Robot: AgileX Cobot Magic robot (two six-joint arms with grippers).
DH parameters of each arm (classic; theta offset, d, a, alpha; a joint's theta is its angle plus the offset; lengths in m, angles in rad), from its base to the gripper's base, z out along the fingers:
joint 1: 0 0.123 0 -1.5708
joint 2: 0.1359 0 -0.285 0
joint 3: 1.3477 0 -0.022 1.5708
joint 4: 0 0.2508 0 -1.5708
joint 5: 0 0 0.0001 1.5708
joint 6: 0 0.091 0 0
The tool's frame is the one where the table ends.
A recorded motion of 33 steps. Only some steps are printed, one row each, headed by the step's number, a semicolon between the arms.
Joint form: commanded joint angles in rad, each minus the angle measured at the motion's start. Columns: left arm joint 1, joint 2, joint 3, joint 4, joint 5, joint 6; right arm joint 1, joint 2, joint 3, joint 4, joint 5, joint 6.
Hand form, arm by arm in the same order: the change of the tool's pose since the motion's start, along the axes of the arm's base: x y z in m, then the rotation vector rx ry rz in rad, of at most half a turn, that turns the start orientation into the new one. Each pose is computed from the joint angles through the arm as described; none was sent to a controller.
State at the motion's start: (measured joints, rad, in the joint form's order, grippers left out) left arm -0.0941 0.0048 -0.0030 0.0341 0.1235 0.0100; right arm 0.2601 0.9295 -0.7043 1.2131 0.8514 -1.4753
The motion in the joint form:
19: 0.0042 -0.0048 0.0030 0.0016 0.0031 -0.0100; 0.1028 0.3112 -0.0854 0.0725 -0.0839 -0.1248
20: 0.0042 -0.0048 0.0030 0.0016 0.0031 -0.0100; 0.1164 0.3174 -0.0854 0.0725 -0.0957 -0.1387
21: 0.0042 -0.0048 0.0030 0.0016 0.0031 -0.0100; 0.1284 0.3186 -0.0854 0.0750 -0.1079 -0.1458
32: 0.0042 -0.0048 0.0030 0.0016 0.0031 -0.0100; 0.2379 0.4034 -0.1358 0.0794 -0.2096 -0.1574
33: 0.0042 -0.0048 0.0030 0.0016 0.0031 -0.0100; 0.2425 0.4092 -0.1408 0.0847 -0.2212 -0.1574
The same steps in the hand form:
19: -0.0002 0.0003 -0.0010 -0.0083 0.0020 0.0048; 0.0574 0.0371 -0.0336 -0.0595 0.1002 0.0568
20: -0.0002 0.0003 -0.0010 -0.0083 0.0020 0.0048; 0.0575 0.0398 -0.0352 -0.0696 0.0898 0.0651
21: -0.0002 0.0003 -0.0010 -0.0083 0.0020 0.0048; 0.0569 0.0420 -0.0354 -0.0733 0.0811 0.0680
32: -0.0002 0.0003 -0.0010 -0.0083 0.0020 0.0048; 0.0659 0.0700 -0.0424 -0.1109 0.0633 0.0885
33: -0.0002 0.0003 -0.0010 -0.0083 0.0020 0.0048; 0.0674 0.0714 -0.0423 -0.1092 0.0618 0.0807

